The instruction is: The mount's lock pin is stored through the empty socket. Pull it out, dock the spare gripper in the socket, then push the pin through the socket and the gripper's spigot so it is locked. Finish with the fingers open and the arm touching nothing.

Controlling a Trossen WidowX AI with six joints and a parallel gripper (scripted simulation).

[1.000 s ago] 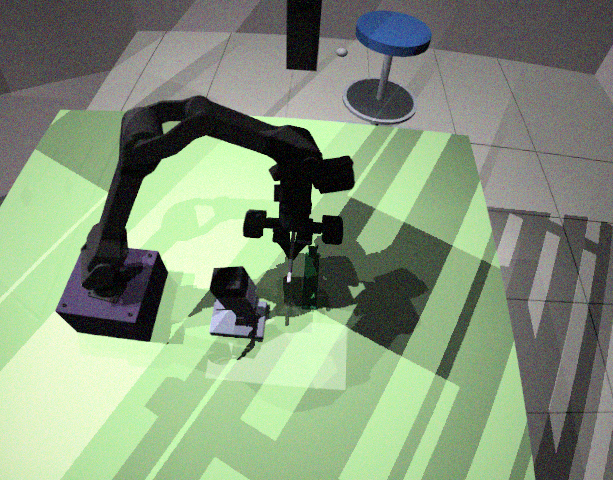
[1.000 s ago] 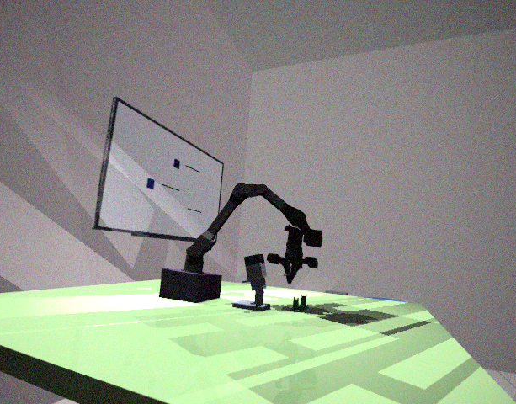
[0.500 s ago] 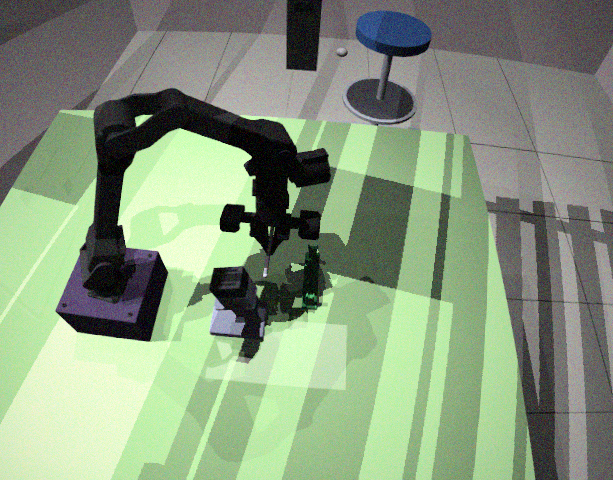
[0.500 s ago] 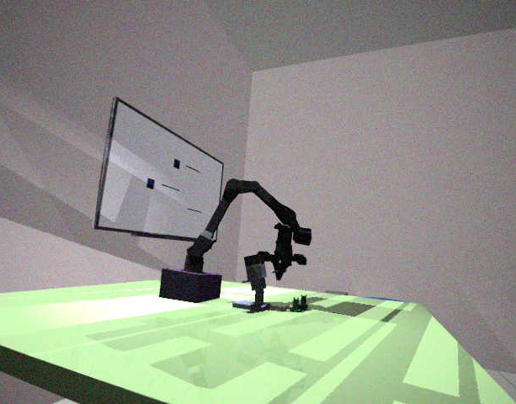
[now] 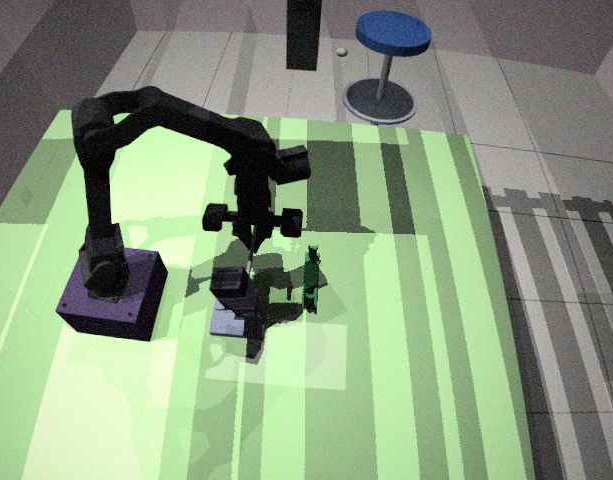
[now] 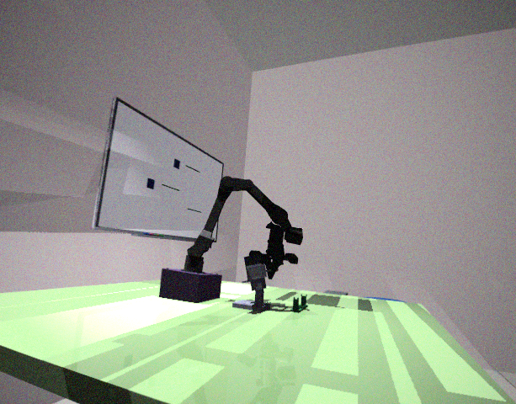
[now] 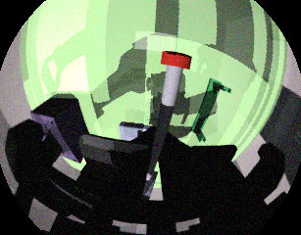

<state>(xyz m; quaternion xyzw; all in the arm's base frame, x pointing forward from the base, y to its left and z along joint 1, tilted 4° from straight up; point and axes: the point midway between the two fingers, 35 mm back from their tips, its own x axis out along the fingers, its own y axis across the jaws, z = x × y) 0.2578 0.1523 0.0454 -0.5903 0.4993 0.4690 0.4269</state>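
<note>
My gripper tip is 11 cm to the left of the grey mount and 4 cm above it. Round my gripper tip: spare gripper (11 cm to the right, 3 cm above); green fixture (12 cm ahead, 7 cm below, 1 cm to the left).
</note>
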